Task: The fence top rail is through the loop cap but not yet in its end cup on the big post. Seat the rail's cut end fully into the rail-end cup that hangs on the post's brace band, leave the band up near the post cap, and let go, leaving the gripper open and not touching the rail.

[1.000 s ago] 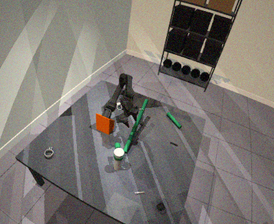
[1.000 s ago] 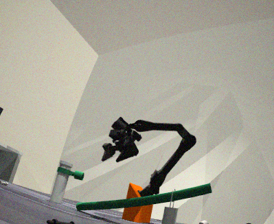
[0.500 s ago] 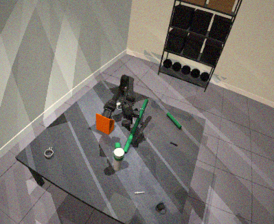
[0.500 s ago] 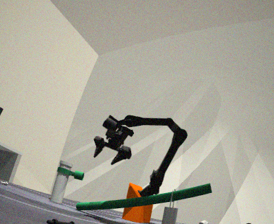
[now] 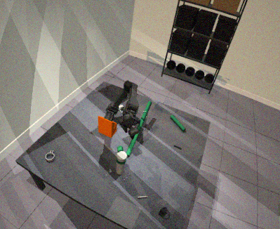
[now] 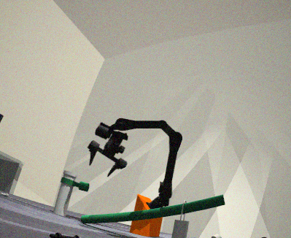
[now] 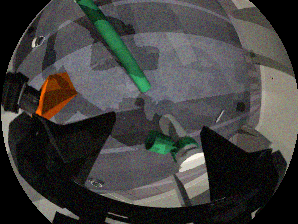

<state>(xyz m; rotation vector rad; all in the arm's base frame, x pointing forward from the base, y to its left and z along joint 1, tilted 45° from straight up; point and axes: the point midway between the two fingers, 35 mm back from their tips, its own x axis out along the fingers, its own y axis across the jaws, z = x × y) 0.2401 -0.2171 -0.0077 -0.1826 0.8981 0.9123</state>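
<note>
The rail-end cup lies 100 mm to the right of my gripper tip, 80 mm below it and 20 mm behind it.
</note>
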